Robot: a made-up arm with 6 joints.
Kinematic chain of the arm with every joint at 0, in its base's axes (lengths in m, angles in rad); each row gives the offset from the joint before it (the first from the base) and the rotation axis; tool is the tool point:
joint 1: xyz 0 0 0.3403 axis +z
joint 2: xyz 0 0 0 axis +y
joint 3: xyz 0 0 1.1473 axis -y
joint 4: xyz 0 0 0 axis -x
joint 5: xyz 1.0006 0 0 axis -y
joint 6: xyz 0 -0.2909 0 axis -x
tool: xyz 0 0 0
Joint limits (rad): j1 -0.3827..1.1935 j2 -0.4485..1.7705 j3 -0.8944..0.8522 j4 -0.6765..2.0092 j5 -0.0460..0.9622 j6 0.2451..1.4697
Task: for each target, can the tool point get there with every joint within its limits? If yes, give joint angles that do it. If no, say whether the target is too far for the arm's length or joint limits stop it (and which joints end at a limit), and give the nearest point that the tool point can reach.
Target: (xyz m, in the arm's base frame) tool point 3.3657 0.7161 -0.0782
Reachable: no: too far | nearest point 2.0756 0.4416 0.0822 | short by 1.329 m
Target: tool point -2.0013 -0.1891 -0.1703
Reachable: no: joint limits stop it (at a limit: joint 1, joint 2, joint 3, joint 4) | nearest point 0.0562 -0.2671 -0.1846 | short by 2.059 m
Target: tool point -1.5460 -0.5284 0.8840
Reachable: no: joint limits stop it (at a limit: joint 1, joint 2, joint 3) | nearest point 0.2199 -0.3439 0.7902 | short by 1.778 m
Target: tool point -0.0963 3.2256 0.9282
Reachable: no: too far | nearest point 0.6529 1.9827 0.7537 | short by 1.462 m
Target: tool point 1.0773 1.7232 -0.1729
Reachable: yes | joints 1.0024 1.5395 0.7021 1.6384 0.8322 1.1410
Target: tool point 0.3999 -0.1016 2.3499
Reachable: yes | joints -0.2391 -0.1367 0.5736 1.5570 0.8709 1.2019
